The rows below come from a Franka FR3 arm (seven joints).
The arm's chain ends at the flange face. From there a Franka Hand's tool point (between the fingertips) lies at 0.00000 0.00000 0.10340 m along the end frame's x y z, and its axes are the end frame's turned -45 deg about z.
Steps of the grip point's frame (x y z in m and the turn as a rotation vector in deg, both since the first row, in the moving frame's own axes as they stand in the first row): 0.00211, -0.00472, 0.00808, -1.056, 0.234, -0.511; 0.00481, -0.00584, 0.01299, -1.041, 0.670, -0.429; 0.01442, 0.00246, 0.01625, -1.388, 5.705, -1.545; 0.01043, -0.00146, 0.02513, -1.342, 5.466, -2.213; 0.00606, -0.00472, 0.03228, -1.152, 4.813, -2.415
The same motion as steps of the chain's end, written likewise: -0.00350, -0.00587, 0.00810, -0.581, 0.912, -0.511; -0.00291, -0.00800, 0.01301, -0.262, 1.210, -0.429; 0.00298, -0.00284, 0.01679, 3.053, 5.016, -1.545; -0.00223, -0.00299, 0.02563, 2.916, 4.814, -2.213; -0.00655, -0.00280, 0.03267, 2.589, 4.218, -2.415
